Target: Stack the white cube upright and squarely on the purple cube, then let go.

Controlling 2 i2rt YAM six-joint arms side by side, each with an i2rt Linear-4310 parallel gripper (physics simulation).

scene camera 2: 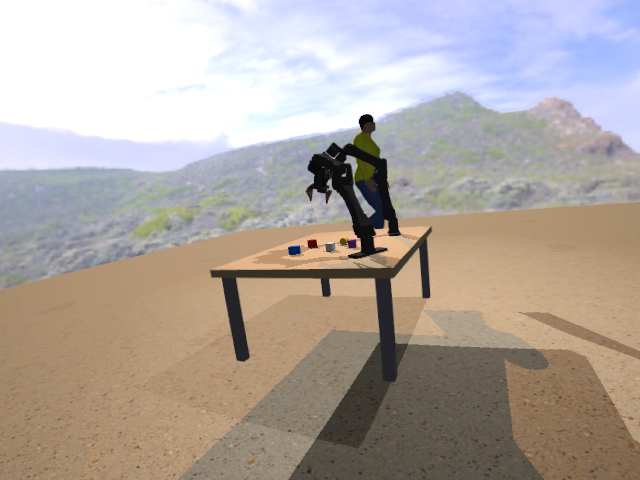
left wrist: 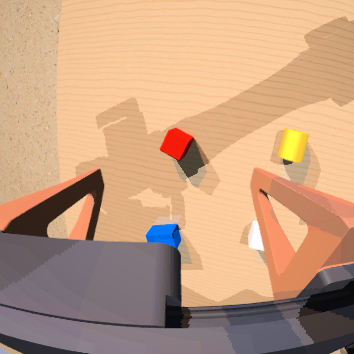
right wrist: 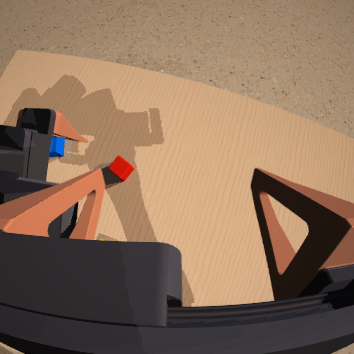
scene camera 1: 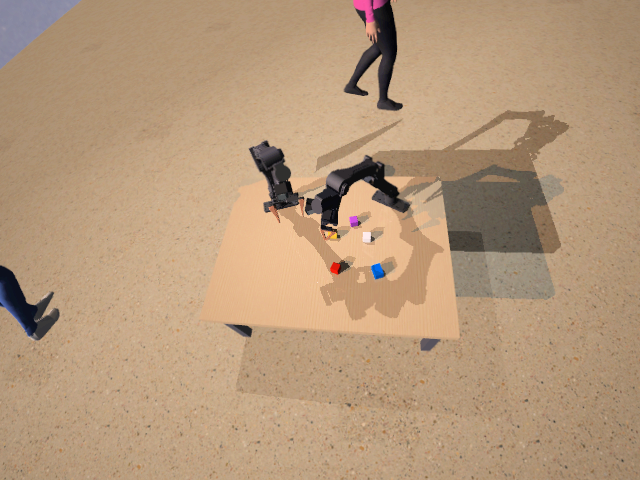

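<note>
The white cube (scene camera 1: 367,237) (scene camera 2: 330,246) lies flat on the table, apart from the purple cube (scene camera 1: 353,221) (scene camera 2: 352,243), which also lies on the table with nothing on top. In the left wrist view the white cube (left wrist: 255,236) is partly hidden behind a finger; the purple cube does not show there. My left gripper (scene camera 1: 327,236) (scene camera 2: 318,199) (left wrist: 176,176) is open and empty, high above the table, left of the white cube in scene camera 1. My right gripper (scene camera 1: 290,218) (right wrist: 177,176) is open and empty, raised over the table's back left; it is hidden in scene camera 2.
A red cube (scene camera 1: 335,268) (scene camera 2: 312,243) (left wrist: 176,144) (right wrist: 121,168), a blue block (scene camera 1: 377,271) (scene camera 2: 294,250) (left wrist: 164,235) (right wrist: 57,146) and a yellow cylinder (scene camera 2: 343,241) (left wrist: 293,145) lie on the table (scene camera 1: 258,289) (scene camera 2: 248,268). The two arms stand close together.
</note>
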